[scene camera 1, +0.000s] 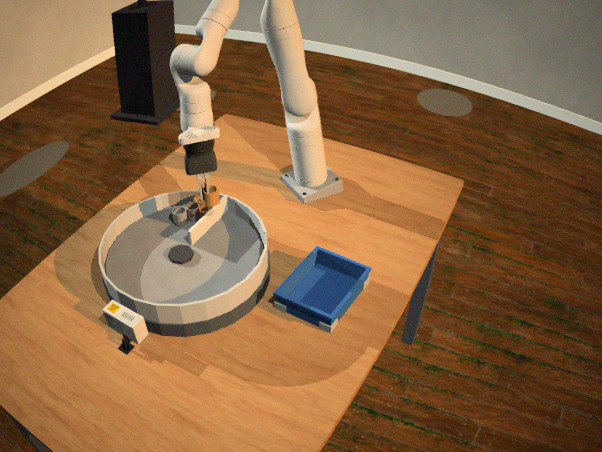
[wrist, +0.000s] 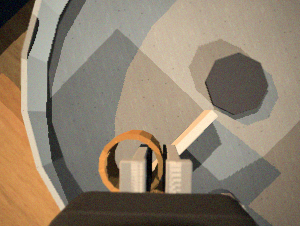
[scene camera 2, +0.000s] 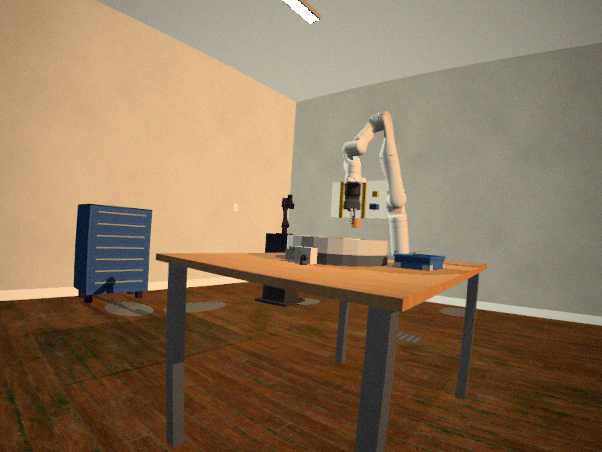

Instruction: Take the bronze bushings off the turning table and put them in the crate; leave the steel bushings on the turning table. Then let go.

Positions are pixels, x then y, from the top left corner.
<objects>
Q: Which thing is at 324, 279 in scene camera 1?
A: A blue crate.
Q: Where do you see a bronze bushing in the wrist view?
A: At 108, 169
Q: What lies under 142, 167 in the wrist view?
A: My gripper.
</objects>
